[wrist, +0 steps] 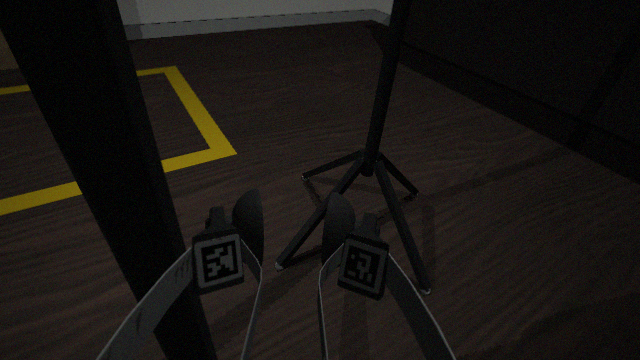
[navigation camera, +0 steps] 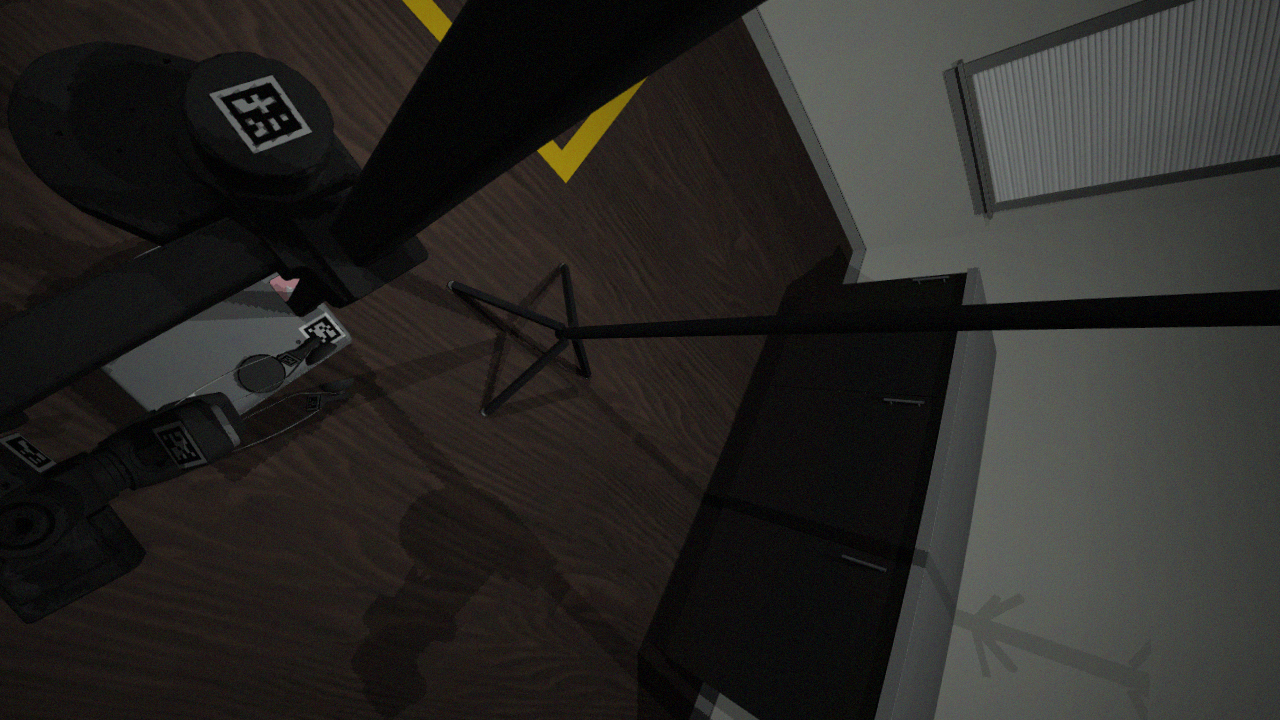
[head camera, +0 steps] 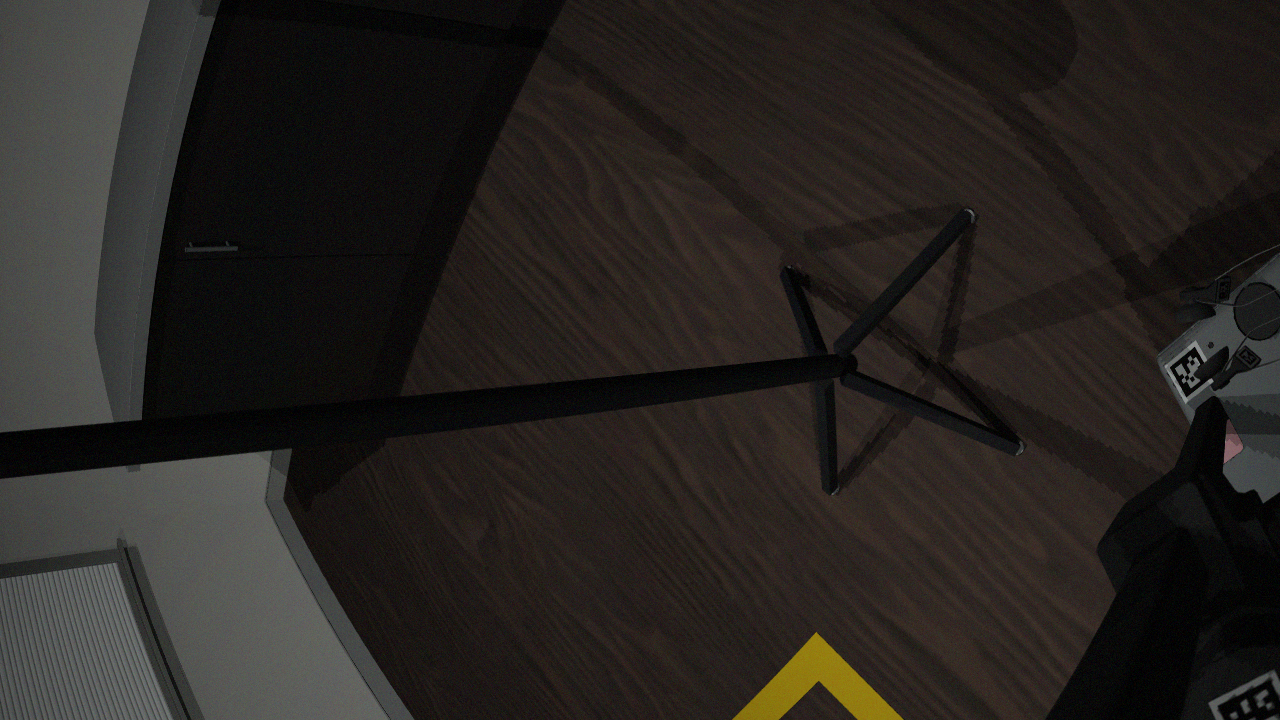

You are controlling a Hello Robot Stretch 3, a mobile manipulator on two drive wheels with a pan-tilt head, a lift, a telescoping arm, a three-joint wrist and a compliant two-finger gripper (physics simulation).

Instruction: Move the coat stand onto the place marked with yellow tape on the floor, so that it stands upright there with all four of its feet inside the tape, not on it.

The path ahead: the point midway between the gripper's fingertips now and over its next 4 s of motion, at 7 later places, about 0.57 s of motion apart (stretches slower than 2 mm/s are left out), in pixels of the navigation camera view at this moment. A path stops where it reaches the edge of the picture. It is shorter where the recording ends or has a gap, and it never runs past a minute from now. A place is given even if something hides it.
The gripper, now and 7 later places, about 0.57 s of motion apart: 342,362; 335,349; 316,329; 288,315; 255,310; 220,315; 188,330; 165,354
